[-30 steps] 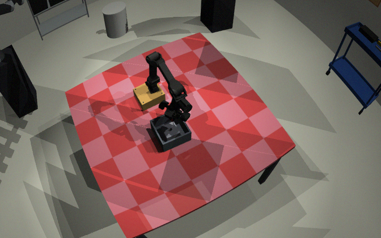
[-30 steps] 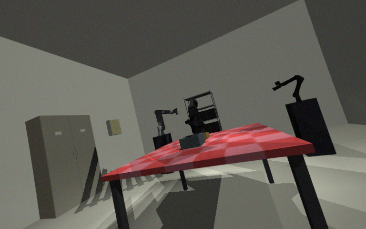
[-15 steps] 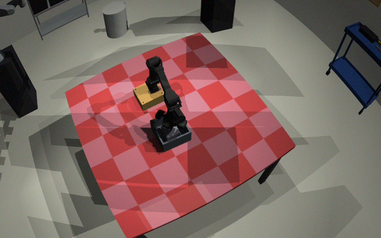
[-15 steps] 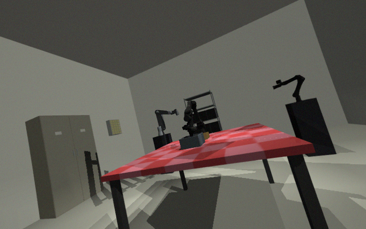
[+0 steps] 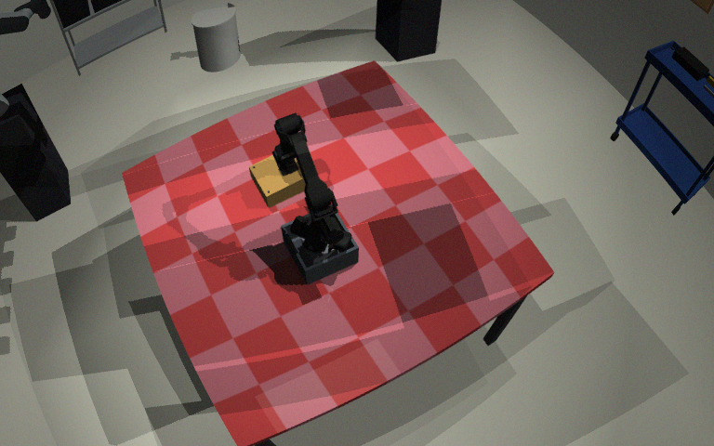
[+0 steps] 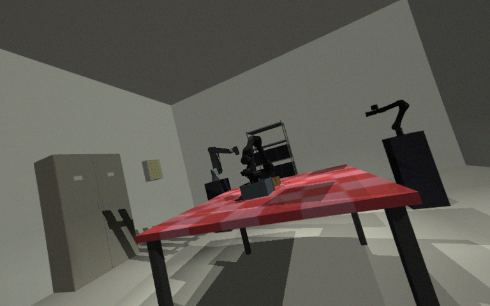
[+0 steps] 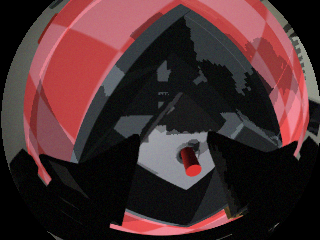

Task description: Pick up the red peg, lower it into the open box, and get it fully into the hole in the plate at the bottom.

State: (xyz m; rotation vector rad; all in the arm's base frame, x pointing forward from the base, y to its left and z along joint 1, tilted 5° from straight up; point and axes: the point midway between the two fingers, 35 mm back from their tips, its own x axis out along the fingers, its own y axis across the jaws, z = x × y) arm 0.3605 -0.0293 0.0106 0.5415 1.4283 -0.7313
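My gripper tip is 3 cm past the red peg, 1 cm to the right of it and 2 cm above it. Also, from my gripper tip: dark grey box 3 cm behind, 1 cm to the left, 5 cm below; then grey plate 3 cm behind, 1 cm to the left, 3 cm below.
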